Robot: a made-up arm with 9 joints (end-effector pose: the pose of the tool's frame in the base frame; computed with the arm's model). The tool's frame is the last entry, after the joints. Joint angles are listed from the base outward.
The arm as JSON. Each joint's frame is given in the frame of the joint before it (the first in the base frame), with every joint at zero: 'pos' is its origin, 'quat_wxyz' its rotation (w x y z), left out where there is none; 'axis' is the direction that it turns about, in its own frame. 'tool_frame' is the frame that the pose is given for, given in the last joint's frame.
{
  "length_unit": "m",
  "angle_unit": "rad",
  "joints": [
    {
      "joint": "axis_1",
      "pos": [
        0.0,
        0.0,
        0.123
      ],
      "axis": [
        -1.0,
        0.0,
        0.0
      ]
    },
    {
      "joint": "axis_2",
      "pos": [
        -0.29,
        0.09,
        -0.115
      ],
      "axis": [
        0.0,
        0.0,
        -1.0
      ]
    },
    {
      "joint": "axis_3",
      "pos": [
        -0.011,
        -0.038,
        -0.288
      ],
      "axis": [
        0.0,
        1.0,
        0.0
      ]
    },
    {
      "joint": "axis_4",
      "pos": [
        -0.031,
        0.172,
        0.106
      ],
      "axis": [
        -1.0,
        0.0,
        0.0
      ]
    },
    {
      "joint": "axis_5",
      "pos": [
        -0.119,
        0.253,
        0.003
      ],
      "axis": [
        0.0,
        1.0,
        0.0
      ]
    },
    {
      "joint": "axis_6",
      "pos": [
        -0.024,
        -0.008,
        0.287
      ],
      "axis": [
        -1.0,
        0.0,
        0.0
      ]
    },
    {
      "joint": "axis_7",
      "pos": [
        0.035,
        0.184,
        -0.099
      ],
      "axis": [
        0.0,
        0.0,
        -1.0
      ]
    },
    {
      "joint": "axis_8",
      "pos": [
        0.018,
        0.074,
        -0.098
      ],
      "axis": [
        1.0,
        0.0,
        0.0
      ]
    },
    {
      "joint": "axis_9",
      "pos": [
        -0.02,
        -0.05,
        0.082
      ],
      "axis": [
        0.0,
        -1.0,
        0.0
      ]
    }
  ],
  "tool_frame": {
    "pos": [
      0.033,
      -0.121,
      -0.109
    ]
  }
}
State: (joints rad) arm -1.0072 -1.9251 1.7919 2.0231 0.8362 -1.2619 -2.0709 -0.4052 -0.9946
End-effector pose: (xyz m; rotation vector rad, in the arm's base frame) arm -0.2541 0.2880 -0.4453 2.4360 -0.3691 -1.3328
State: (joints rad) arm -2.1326 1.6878 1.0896 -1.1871 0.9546 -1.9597 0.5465 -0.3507 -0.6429
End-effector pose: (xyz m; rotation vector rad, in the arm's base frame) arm -0.3979 0.5118 -0.1048 -0.0030 0.5520 0.1596
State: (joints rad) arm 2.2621 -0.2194 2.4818 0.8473 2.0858 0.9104 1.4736 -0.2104 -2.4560
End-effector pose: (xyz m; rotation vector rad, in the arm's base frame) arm -0.4431 -0.4803 -0.1076 0.0896 0.6056 -0.4046
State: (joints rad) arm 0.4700 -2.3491 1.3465 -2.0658 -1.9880 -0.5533 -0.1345 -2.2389 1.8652
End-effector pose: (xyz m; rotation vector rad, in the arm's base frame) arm -0.6606 0.7161 0.1142 -1.2851 -1.7142 1.9128
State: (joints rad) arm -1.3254 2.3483 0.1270 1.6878 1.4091 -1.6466 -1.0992 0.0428 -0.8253
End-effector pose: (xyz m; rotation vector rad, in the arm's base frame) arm -0.3675 0.7327 -0.1632 -1.3052 -1.9513 1.8557
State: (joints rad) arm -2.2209 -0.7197 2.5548 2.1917 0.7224 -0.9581 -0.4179 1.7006 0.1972
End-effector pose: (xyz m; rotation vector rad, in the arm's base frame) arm -0.5482 0.0956 -0.1217 0.5847 1.0285 1.3792
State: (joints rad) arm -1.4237 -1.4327 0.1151 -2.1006 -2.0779 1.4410 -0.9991 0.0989 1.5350
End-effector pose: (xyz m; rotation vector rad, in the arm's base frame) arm -0.2763 0.1485 -0.0807 1.6419 -0.9325 -0.7607
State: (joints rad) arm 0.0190 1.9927 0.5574 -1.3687 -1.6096 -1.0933 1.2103 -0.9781 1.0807
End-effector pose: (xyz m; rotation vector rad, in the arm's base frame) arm -0.0786 0.2434 0.3412 0.0528 1.0293 2.1820
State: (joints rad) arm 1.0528 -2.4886 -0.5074 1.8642 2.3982 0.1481 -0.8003 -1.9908 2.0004
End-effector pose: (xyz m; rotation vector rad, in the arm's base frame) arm -0.4790 -0.5972 -0.5605 0.0224 -1.1523 -2.5071
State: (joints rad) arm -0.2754 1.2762 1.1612 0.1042 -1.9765 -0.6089 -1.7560 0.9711 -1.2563
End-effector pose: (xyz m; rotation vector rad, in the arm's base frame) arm 0.3209 0.3337 0.0651 -0.2361 0.8284 1.0271
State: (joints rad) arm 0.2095 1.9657 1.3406 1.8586 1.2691 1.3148 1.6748 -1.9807 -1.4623
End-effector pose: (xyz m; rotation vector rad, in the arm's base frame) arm -0.3504 0.1674 -0.2647 2.3414 0.3781 0.0929
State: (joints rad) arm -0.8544 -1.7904 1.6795 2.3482 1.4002 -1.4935 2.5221 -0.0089 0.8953
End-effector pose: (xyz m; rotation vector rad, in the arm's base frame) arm -0.2003 0.3159 -0.5229 -0.1278 -1.8990 -2.0141
